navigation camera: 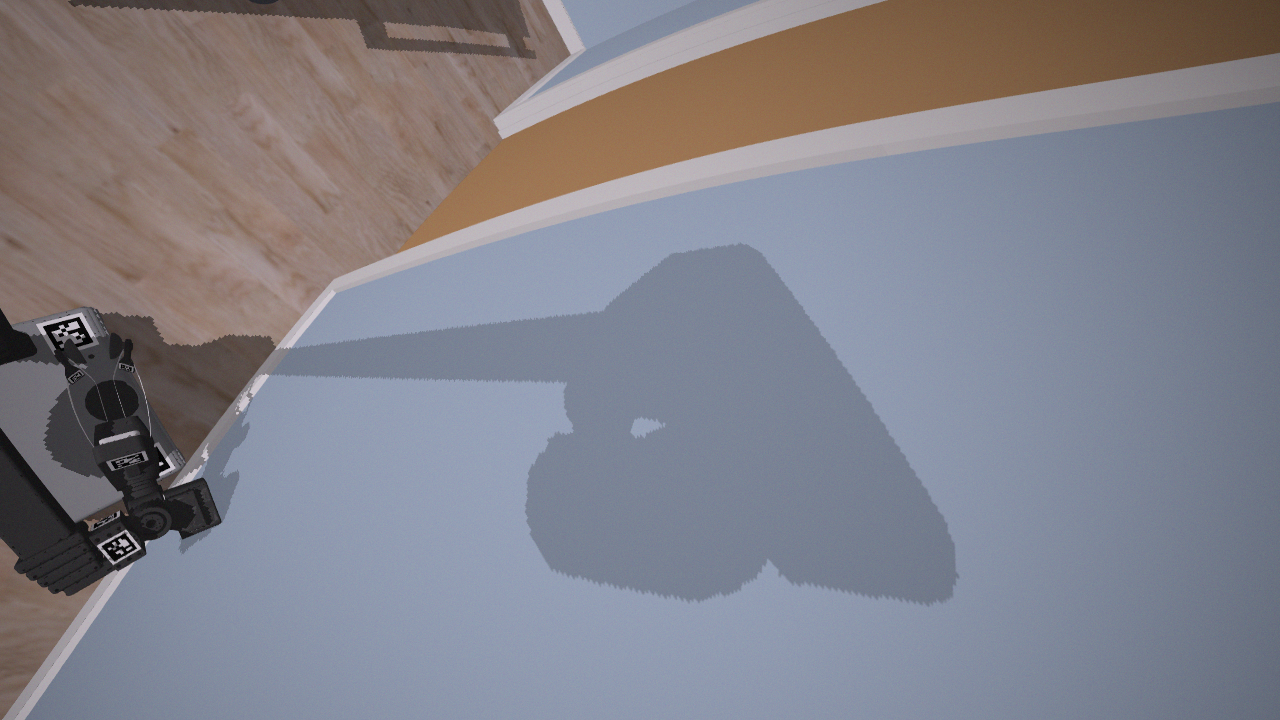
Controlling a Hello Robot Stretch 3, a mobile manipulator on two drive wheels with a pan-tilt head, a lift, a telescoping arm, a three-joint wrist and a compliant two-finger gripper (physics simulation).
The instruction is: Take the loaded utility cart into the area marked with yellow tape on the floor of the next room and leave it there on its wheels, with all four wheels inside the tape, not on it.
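Pixels of known places: gripper, fingertip midpoint: (91, 336); robot's base, origin of the base link: (112, 397).
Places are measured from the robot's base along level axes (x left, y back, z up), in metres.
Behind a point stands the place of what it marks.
Note:
The loaded utility cart and the yellow tape area do not show in this view. My gripper (95, 350) @(x 0.105, y -0.027, z 0.332 m) is at the left edge, folded in over my grey base. Its two dark fingers stand apart with no object between them; it is open. The wrist is bent beside the blue wall, and its dark outer part overlaps the wall's lower edge in the view.
A blue wall (1029, 376) @(x -0.073, y -0.280, z 1.339 m) with white skirting fills the right side, close to my wrist, and bears a large shadow. An orange-brown panel (716, 111) @(x 0.217, y -0.925, z 1.010 m) lies between white trims above it. Wood floor (196, 179) @(x 0.406, y -0.316, z 0.000 m) stretches at upper left, with a frame-like shadow near the top.

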